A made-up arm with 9 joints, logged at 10 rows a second.
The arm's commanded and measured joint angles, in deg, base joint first. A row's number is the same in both.
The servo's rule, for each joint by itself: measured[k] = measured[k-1] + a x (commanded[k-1-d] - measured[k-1]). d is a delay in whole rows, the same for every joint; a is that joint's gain. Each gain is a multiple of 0.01, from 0.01 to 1. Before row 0 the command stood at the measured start. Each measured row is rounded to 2 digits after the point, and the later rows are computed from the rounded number. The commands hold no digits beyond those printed.
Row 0, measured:
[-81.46 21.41 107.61 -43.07 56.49 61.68 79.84 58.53 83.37]
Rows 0 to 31, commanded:
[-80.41 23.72 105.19 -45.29 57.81 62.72 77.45 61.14 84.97]
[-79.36 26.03 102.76 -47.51 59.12 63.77 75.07 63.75 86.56]
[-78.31 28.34 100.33 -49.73 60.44 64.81 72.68 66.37 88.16]
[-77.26 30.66 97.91 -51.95 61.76 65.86 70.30 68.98 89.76]
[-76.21 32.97 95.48 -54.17 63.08 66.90 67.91 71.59 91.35]
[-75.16 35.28 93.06 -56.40 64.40 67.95 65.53 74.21 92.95]
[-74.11 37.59 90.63 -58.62 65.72 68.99 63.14 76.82 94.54]
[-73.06 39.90 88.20 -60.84 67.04 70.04 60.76 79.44 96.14]
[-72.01 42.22 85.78 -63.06 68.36 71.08 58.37 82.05 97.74]
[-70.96 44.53 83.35 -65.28 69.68 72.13 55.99 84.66 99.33]
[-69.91 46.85 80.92 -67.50 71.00 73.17 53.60 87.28 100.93]
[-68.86 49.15 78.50 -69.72 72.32 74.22 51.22 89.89 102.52]
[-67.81 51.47 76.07 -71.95 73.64 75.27 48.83 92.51 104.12]
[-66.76 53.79 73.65 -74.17 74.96 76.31 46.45 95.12 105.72]
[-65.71 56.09 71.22 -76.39 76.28 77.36 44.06 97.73 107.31]
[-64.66 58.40 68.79 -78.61 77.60 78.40 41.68 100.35 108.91]
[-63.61 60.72 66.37 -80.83 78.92 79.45 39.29 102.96 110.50]
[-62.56 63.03 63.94 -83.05 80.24 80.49 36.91 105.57 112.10]
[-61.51 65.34 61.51 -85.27 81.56 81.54 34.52 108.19 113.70]
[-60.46 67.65 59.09 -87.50 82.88 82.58 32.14 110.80 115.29]
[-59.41 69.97 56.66 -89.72 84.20 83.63 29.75 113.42 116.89]
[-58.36 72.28 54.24 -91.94 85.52 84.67 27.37 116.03 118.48]
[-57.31 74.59 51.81 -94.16 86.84 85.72 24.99 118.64 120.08]
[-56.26 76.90 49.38 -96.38 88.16 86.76 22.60 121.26 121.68]
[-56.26 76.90 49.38 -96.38 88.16 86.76 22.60 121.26 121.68]
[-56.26 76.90 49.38 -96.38 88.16 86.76 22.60 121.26 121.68]
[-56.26 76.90 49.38 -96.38 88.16 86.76 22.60 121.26 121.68]
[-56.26 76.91 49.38 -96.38 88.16 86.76 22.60 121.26 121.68]
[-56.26 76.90 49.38 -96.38 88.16 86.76 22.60 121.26 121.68]
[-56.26 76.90 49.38 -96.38 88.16 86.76 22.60 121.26 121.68]
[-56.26 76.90 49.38 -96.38 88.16 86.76 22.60 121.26 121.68]
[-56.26 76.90 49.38 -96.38 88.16 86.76 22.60 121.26 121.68]
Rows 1 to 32, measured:
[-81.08 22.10 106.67 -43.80 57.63 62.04 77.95 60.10 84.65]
[-80.46 23.28 105.15 -45.02 58.91 62.65 75.67 62.29 86.18]
[-79.69 24.80 103.27 -46.57 60.23 63.41 73.31 64.74 87.76]
[-78.82 26.56 101.18 -48.35 61.55 64.27 70.93 67.28 89.36]
[-77.88 28.48 98.96 -50.27 62.87 65.19 68.54 69.87 90.95]
[-76.90 30.52 96.66 -52.29 64.19 66.16 66.16 72.47 92.55]
[-75.90 32.64 94.31 -54.38 65.51 67.15 63.77 75.08 94.14]
[-74.88 34.82 91.93 -56.51 66.83 68.16 61.39 77.70 95.74]
[-73.85 37.04 89.53 -58.67 68.15 69.18 59.00 80.31 97.34]
[-72.81 39.29 87.12 -60.85 69.47 70.21 56.62 82.92 98.93]
[-71.77 41.56 84.70 -63.04 70.79 71.25 54.23 85.54 100.53]
[-70.72 43.84 82.28 -65.24 72.11 72.29 51.85 88.15 102.12]
[-69.67 46.13 79.86 -67.45 73.43 73.33 49.46 90.77 103.72]
[-68.62 48.43 77.44 -69.67 74.75 74.37 47.08 93.38 105.32]
[-67.57 50.73 75.01 -71.89 76.07 75.42 44.69 95.99 106.91]
[-66.52 53.03 72.58 -74.11 77.39 76.46 42.31 98.61 108.51]
[-65.47 55.34 70.16 -76.33 78.71 77.51 39.92 101.22 110.10]
[-64.42 57.65 67.73 -78.55 80.03 78.55 37.54 103.83 111.70]
[-63.37 59.96 65.30 -80.77 81.35 79.60 35.15 106.45 113.30]
[-62.32 62.27 62.88 -82.99 82.67 80.64 32.77 109.06 114.89]
[-61.27 64.58 60.45 -85.21 83.99 81.69 30.38 111.68 116.49]
[-60.22 66.89 58.03 -87.43 85.31 82.73 28.00 114.29 118.08]
[-59.17 69.20 55.60 -89.65 86.63 83.78 25.62 116.90 119.68]
[-58.12 71.51 53.17 -91.87 87.95 84.82 23.23 119.52 121.28]
[-57.45 73.13 51.69 -93.36 88.13 85.50 22.73 120.56 121.60]
[-57.02 74.26 50.79 -94.36 88.16 85.94 22.63 120.98 121.66]
[-56.75 75.05 50.24 -95.03 88.16 86.23 22.61 121.15 121.68]
[-56.57 75.61 49.90 -95.48 88.16 86.42 22.60 121.22 121.68]
[-56.46 76.00 49.70 -95.78 88.16 86.54 22.60 121.24 121.68]
[-56.39 76.27 49.58 -95.98 88.16 86.62 22.60 121.25 121.68]
[-56.34 76.46 49.50 -96.11 88.16 86.67 22.60 121.26 121.68]
[-56.31 76.59 49.45 -96.20 88.16 86.70 22.60 121.26 121.68]
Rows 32 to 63, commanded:
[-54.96 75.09 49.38 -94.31 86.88 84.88 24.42 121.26 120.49]
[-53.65 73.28 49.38 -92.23 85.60 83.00 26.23 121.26 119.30]
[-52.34 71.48 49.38 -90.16 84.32 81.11 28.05 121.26 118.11]
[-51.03 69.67 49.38 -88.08 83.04 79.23 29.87 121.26 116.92]
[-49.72 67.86 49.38 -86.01 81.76 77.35 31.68 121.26 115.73]
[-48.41 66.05 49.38 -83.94 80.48 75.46 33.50 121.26 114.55]
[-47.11 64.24 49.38 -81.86 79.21 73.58 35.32 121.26 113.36]
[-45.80 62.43 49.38 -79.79 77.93 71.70 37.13 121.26 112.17]
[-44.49 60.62 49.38 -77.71 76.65 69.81 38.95 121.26 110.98]
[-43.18 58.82 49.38 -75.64 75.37 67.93 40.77 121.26 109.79]
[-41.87 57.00 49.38 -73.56 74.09 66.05 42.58 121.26 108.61]
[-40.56 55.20 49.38 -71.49 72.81 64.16 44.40 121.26 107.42]
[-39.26 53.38 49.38 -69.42 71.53 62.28 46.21 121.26 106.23]
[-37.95 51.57 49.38 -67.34 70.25 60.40 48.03 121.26 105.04]
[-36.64 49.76 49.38 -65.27 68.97 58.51 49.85 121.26 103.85]
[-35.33 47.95 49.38 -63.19 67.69 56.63 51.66 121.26 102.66]
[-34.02 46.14 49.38 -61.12 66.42 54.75 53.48 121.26 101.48]
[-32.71 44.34 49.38 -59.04 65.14 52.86 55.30 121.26 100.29]
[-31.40 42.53 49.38 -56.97 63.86 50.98 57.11 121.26 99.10]
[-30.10 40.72 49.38 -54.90 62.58 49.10 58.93 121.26 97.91]
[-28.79 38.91 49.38 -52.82 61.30 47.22 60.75 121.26 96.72]
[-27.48 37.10 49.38 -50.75 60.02 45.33 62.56 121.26 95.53]
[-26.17 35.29 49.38 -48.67 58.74 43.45 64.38 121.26 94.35]
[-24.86 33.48 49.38 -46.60 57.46 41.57 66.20 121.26 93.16]
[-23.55 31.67 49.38 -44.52 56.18 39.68 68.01 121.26 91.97]
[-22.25 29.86 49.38 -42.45 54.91 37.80 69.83 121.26 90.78]
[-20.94 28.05 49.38 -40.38 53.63 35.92 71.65 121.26 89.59]
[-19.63 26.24 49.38 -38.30 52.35 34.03 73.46 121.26 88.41]
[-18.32 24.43 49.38 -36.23 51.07 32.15 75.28 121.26 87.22]
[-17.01 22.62 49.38 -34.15 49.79 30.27 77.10 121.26 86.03]
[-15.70 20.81 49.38 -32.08 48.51 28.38 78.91 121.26 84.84]
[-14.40 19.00 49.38 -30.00 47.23 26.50 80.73 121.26 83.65]
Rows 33 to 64, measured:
[-55.82 76.14 49.42 -95.58 87.06 86.06 24.04 121.26 120.73]
[-55.04 75.28 49.40 -94.47 85.80 84.99 25.77 121.26 119.59]
[-54.07 74.14 49.39 -93.05 84.53 83.63 27.57 121.26 118.41]
[-52.98 72.80 49.39 -91.41 83.25 82.09 29.39 121.26 117.22]
[-51.81 71.32 49.39 -89.63 81.97 80.43 31.20 121.26 116.03]
[-50.59 69.74 49.39 -87.75 80.69 78.69 33.02 121.26 114.85]
[-49.34 68.09 49.39 -85.81 79.42 76.90 34.84 121.26 113.66]
[-48.07 66.39 49.39 -83.82 78.14 75.08 36.65 121.26 112.47]
[-46.78 64.66 49.39 -81.80 76.86 73.24 38.47 121.26 111.28]
[-45.48 62.91 49.39 -79.77 75.58 71.38 40.29 121.26 110.09]
[-44.18 61.14 49.39 -77.72 74.30 69.51 42.10 121.26 108.91]
[-42.88 59.36 49.39 -75.66 73.02 67.64 43.92 121.26 107.72]
[-41.58 57.57 49.39 -73.60 71.74 65.76 45.73 121.26 106.53]
[-40.27 55.77 49.39 -71.53 70.46 63.88 47.55 121.26 105.34]
[-38.96 53.97 49.39 -69.46 69.18 62.00 49.37 121.26 104.15]
[-37.65 52.16 49.39 -67.39 67.90 60.12 51.18 121.26 102.96]
[-36.34 50.35 49.39 -65.32 66.63 58.24 53.00 121.26 101.78]
[-35.03 48.55 49.39 -63.25 65.35 56.36 54.82 121.26 100.59]
[-33.72 46.74 49.39 -61.18 64.07 54.48 56.63 121.26 99.40]
[-32.42 44.93 49.39 -59.11 62.79 52.60 58.45 121.26 98.21]
[-31.11 43.12 49.39 -57.03 61.51 50.72 60.27 121.26 97.02]
[-29.80 41.31 49.39 -54.96 60.23 48.83 62.08 121.26 95.83]
[-28.49 39.50 49.39 -52.88 58.95 46.95 63.90 121.26 94.65]
[-27.18 37.69 49.39 -50.81 57.67 45.07 65.72 121.26 93.46]
[-25.87 35.88 49.39 -48.73 56.39 43.18 67.53 121.26 92.27]
[-24.57 34.07 49.39 -46.66 55.12 41.30 69.35 121.26 91.08]
[-23.26 32.26 49.39 -44.59 53.84 39.42 71.17 121.26 89.89]
[-21.95 30.45 49.39 -42.51 52.56 37.53 72.98 121.26 88.71]
[-20.64 28.64 49.39 -40.44 51.28 35.65 74.80 121.26 87.52]
[-19.33 26.83 49.39 -38.36 50.00 33.77 76.62 121.26 86.33]
[-18.02 25.02 49.39 -36.29 48.72 31.88 78.43 121.26 85.14]
[-16.72 23.21 49.39 -34.21 47.44 30.00 80.25 121.26 83.95]

